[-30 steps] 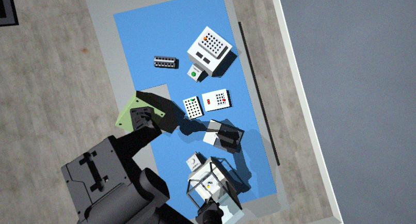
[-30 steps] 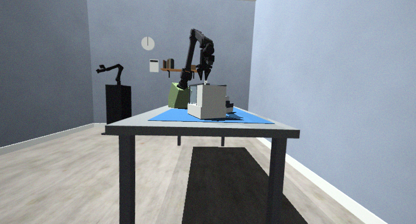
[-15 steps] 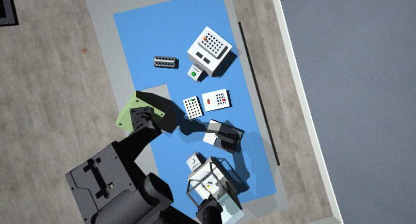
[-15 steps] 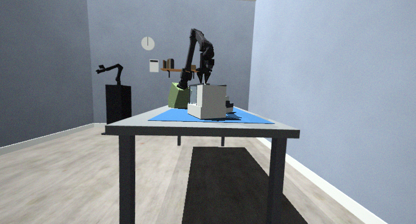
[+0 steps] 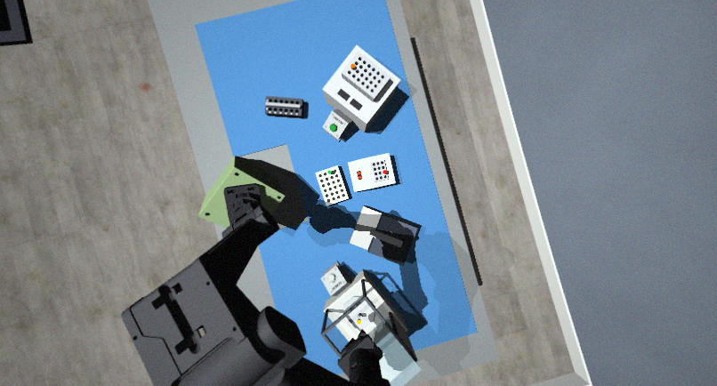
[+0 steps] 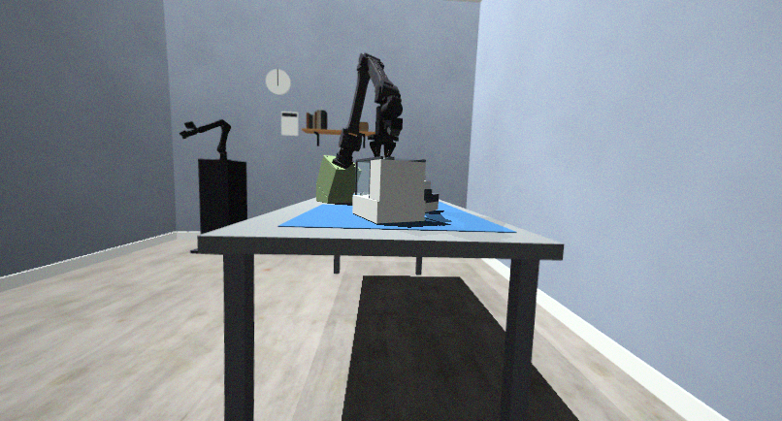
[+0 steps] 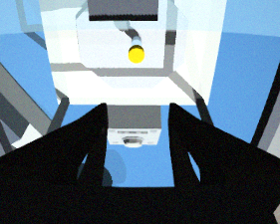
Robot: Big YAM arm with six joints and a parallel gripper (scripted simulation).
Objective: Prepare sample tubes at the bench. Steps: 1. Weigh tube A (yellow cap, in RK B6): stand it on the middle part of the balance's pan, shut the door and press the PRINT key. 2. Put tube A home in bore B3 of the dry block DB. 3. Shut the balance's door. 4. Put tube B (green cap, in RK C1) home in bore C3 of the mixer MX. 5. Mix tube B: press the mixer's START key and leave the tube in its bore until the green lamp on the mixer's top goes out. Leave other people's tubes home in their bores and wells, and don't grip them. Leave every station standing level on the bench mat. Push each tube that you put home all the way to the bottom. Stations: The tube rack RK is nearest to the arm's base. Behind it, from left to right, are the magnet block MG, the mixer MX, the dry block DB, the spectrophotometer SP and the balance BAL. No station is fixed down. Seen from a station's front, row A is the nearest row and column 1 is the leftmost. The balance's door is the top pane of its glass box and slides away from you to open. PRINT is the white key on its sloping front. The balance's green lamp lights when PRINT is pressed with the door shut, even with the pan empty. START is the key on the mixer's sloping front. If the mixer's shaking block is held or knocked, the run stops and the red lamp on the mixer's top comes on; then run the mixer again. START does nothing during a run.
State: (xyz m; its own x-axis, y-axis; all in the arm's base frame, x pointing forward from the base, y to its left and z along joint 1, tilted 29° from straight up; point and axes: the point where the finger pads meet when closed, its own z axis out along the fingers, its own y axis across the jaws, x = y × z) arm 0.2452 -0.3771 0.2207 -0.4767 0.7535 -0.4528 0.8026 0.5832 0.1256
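Right now the balance pan is 13 cm below my hand. Also, from my hand: dry block DB (47 cm to the left, 18 cm below, 13 cm ahead); white rack RK (45 cm to the left, 19 cm below, 2 cm behind); spectrophotometer SP (24 cm to the left, 14 cm below, 13 cm ahead).
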